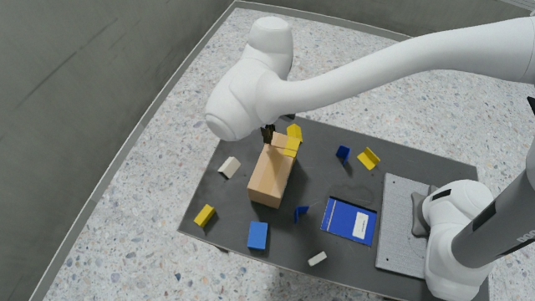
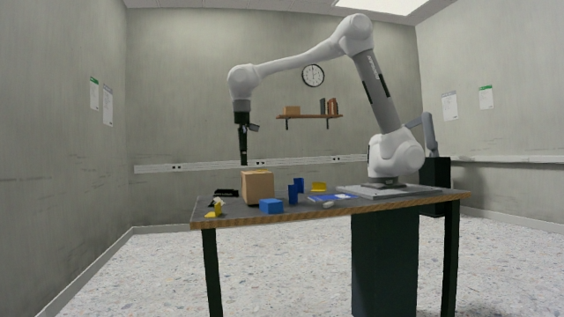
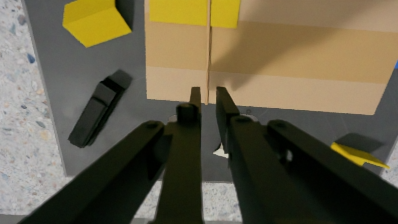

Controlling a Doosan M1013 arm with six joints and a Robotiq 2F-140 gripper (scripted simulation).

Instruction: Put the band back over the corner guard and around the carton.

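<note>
The brown carton lies 12 cm below my hand, 6 cm to the left of it and 4 cm behind it. Also, from my hand: blue block 31 cm to the left, 18 cm below, 4 cm behind; then white block 34 cm to the left, 27 cm behind, 19 cm below.
</note>
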